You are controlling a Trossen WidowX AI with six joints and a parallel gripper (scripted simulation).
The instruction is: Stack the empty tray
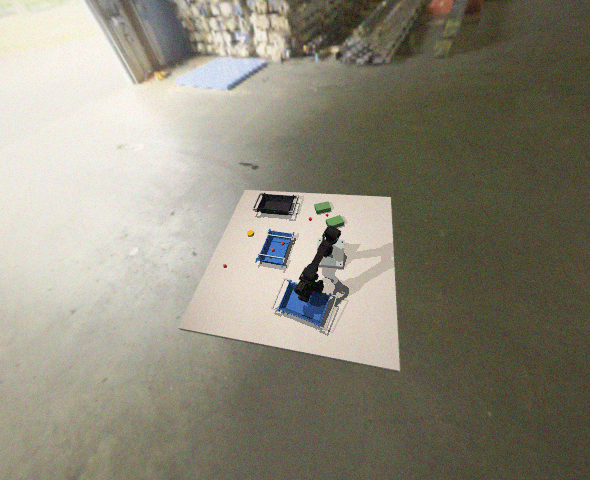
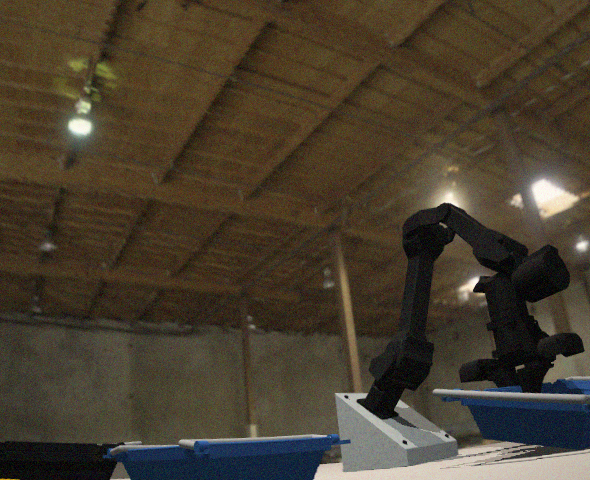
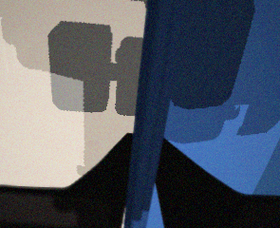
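My gripper tip is now 30 mm short of the blue tray, 80 mm to the right of it and 10 mm below it. The rest, counted from my gripper tip: yellow disc (500 mm ahead, 510 mm to the right, 30 mm below).
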